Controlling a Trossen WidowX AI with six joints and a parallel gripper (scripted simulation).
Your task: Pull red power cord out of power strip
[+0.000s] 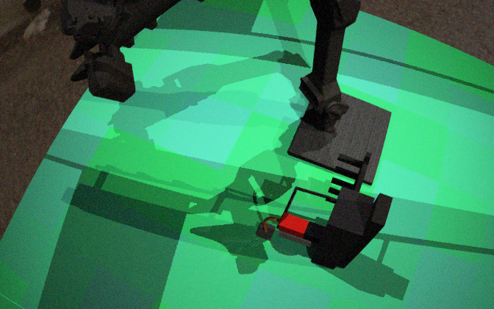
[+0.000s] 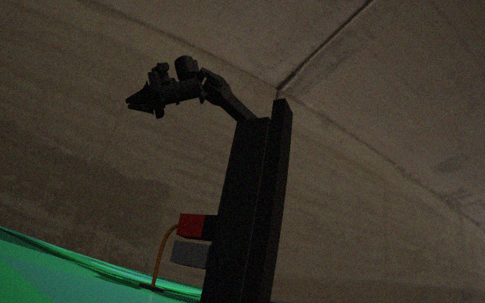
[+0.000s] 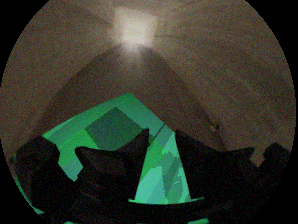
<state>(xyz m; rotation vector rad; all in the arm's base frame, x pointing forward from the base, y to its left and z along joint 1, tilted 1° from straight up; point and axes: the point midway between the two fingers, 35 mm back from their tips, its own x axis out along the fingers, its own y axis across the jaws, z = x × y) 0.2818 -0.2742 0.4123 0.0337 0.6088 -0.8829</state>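
The red plug lies 10 mm behind my gripper tip, 350 mm to the left of it and 300 mm below it. Also, from my gripper tip: black power strip: 10 mm behind, 420 mm to the left, 280 mm below.
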